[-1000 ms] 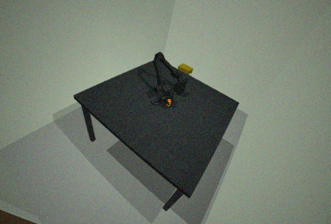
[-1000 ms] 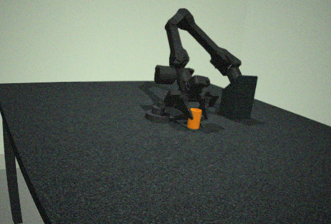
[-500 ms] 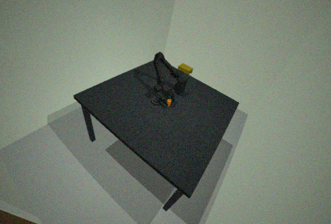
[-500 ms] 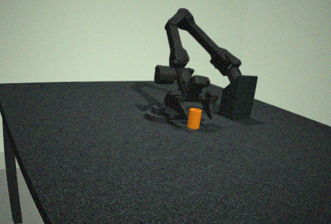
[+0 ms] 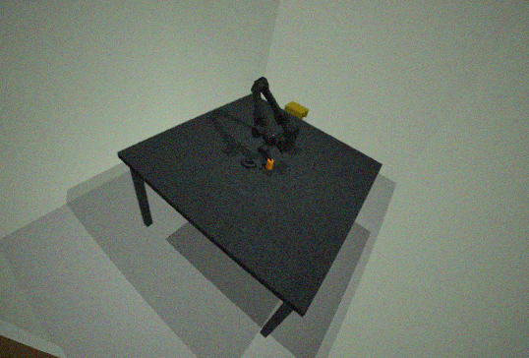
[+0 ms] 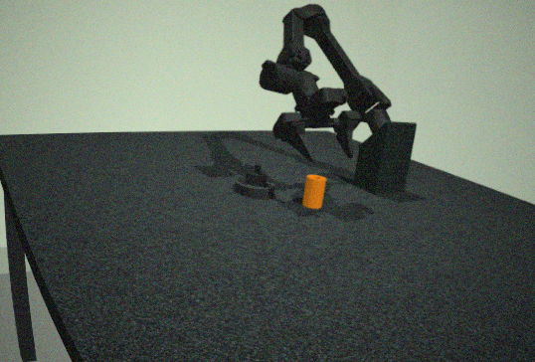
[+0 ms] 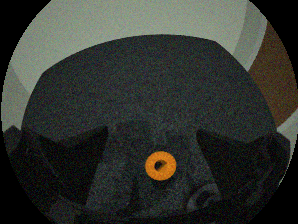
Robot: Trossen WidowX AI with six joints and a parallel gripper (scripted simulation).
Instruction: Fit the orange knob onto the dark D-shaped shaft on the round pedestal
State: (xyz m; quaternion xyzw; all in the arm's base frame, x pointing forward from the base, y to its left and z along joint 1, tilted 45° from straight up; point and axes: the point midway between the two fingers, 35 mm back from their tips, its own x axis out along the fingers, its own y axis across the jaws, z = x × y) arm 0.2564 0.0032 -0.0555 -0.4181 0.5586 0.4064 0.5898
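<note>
Now: gripper tip 3 cm to the left of the orange knob and 8 cm above it. From my gripper tip the other things lie so: round dark pedestal 7 cm ahead, 14 cm to the right, 8 cm below.
</note>
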